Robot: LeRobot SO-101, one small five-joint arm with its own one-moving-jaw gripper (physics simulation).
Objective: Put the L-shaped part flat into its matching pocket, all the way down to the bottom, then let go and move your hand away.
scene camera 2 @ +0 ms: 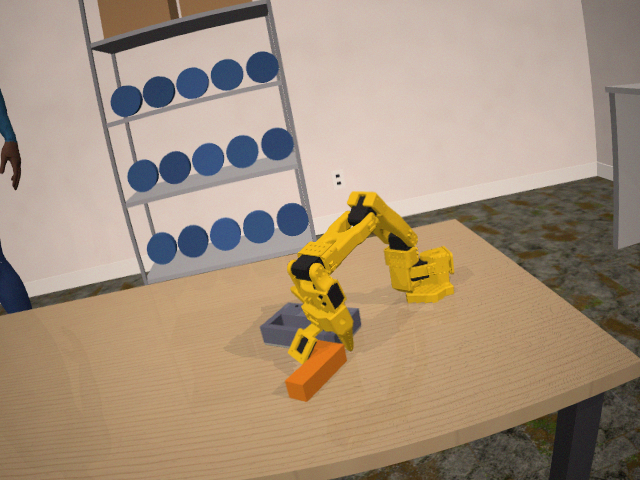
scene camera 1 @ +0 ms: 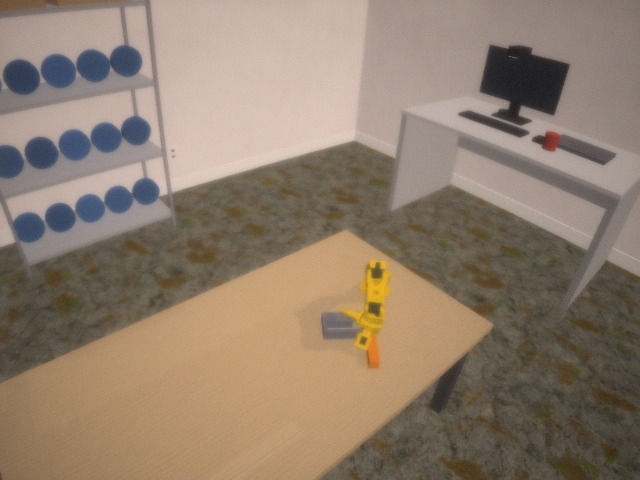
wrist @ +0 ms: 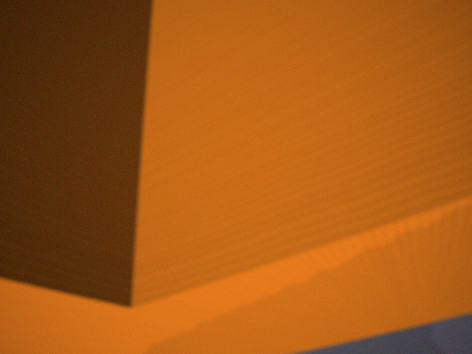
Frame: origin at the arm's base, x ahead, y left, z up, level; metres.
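Where they show: hand at its tool point: (scene camera 2: pixel 349 347) (scene camera 1: pixel 370 333); arm's base at its link origin: (scene camera 2: pixel 416 292).
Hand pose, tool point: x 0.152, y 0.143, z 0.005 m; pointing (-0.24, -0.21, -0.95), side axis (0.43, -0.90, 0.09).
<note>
Each offset is from my tool point to the top centre of the thing. Level surfaces: height alone.
The orange L-shaped part {0.068 m ahead, 0.050 m left, 0.025 m up} (scene camera 1: pixel 373 353) (scene camera 2: pixel 316 369) (wrist: pixel 300 125) lies on the table outside the tray. One straight leg shows; the rest is hidden beneath my hand. In the wrist view its faces and an inner corner fill most of the picture, very close. The slate-grey pocket tray {0.050 m ahead, 0.071 m right, 0.032 m up} (scene camera 1: pixel 334 332) (scene camera 2: pixel 273 335) (wrist: pixel 435 337) is beside and behind it, with a recess visible at its left; the matching pocket's outline cannot be made out. My gripper (scene camera 1: pixel 356 322) (scene camera 2: pixel 324 319) is open and empty, low over the tray's near right side and the part's far end. Its jaws do not show in the wrist view.
The wooden table {0.005 m down} (scene camera 1: pixel 180 382) (scene camera 2: pixel 170 403) bears everything. The yellow arm's base (scene camera 2: pixel 429 289) stands at the table's back right. Behind are a shelf rack (scene camera 1: pixel 157 103) (scene camera 2: pixel 286 113) with blue discs and a white desk (scene camera 1: pixel 516 149) with a monitor (scene camera 1: pixel 524 77) and a red cup (scene camera 1: pixel 551 141).
</note>
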